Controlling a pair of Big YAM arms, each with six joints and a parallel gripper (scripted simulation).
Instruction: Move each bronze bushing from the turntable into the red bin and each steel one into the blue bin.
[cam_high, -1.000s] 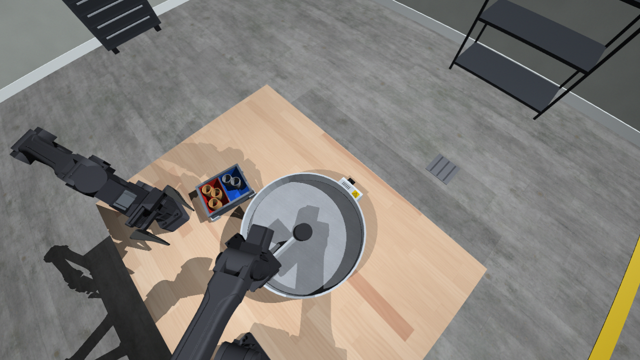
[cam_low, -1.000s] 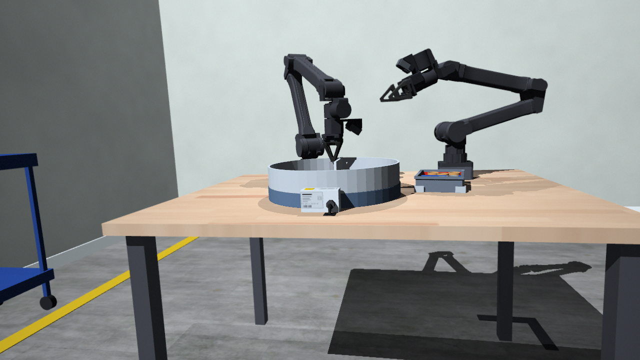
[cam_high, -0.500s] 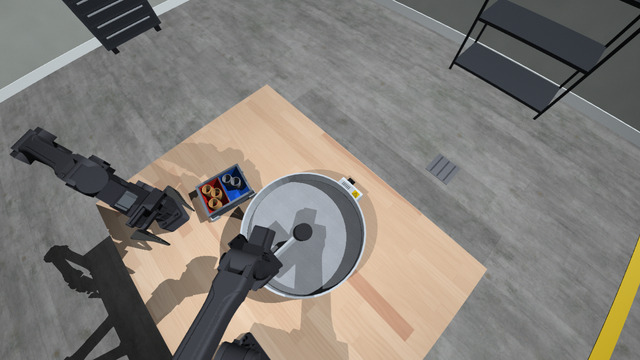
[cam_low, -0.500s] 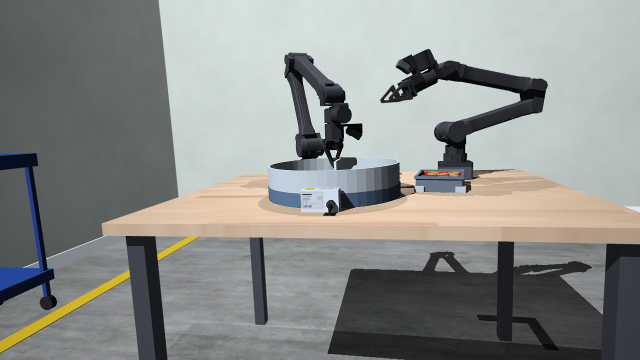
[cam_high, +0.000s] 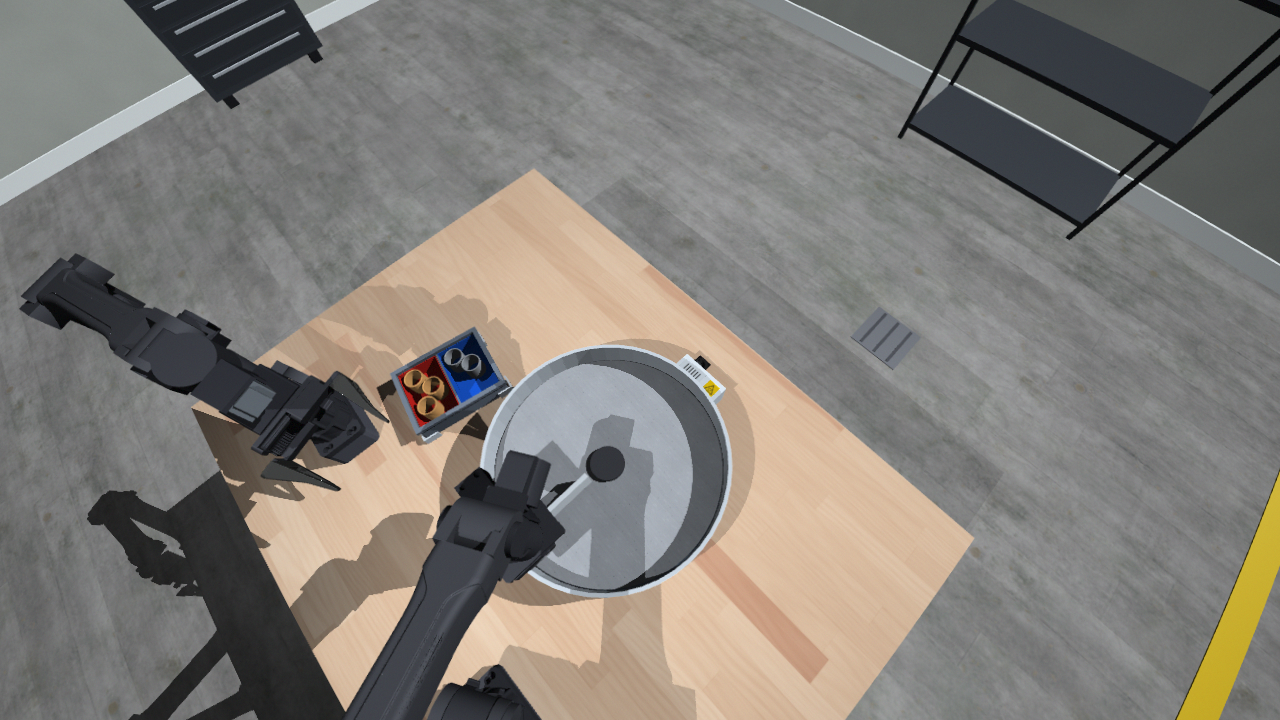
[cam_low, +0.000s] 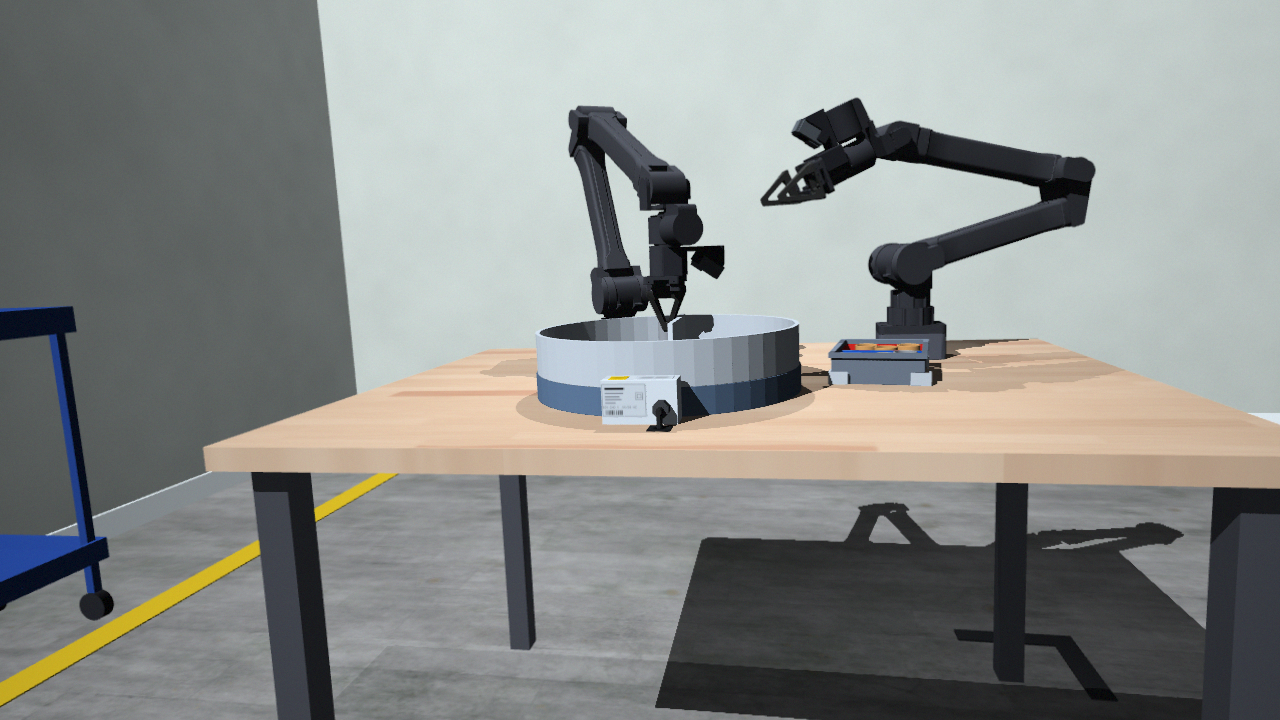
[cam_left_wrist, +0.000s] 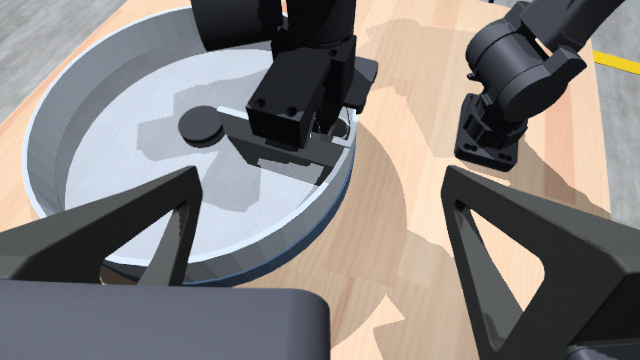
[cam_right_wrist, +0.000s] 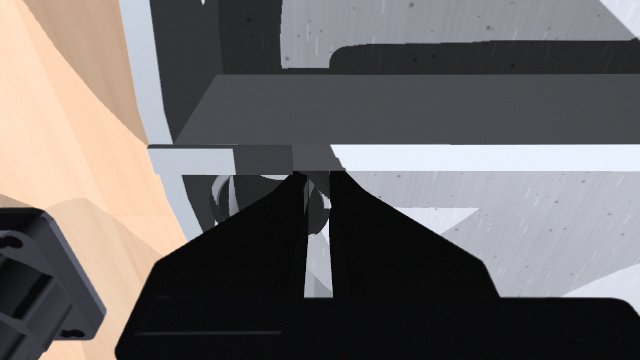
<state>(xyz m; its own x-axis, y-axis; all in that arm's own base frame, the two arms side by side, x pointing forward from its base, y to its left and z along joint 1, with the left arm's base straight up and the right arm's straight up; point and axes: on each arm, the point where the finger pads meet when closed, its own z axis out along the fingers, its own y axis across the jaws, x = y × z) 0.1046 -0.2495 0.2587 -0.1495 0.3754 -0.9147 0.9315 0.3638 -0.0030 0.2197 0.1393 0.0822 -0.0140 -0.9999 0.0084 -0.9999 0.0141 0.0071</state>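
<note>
Right now my right hand is 60 mm short of the blue bin, 370 mm to the right of it and 70 mm above it. Round my right hand: red bin: 30 mm behind, 370 mm to the left, 70 mm below; grey tray: 20 mm ahead, 370 mm to the left, 60 mm below.
</note>
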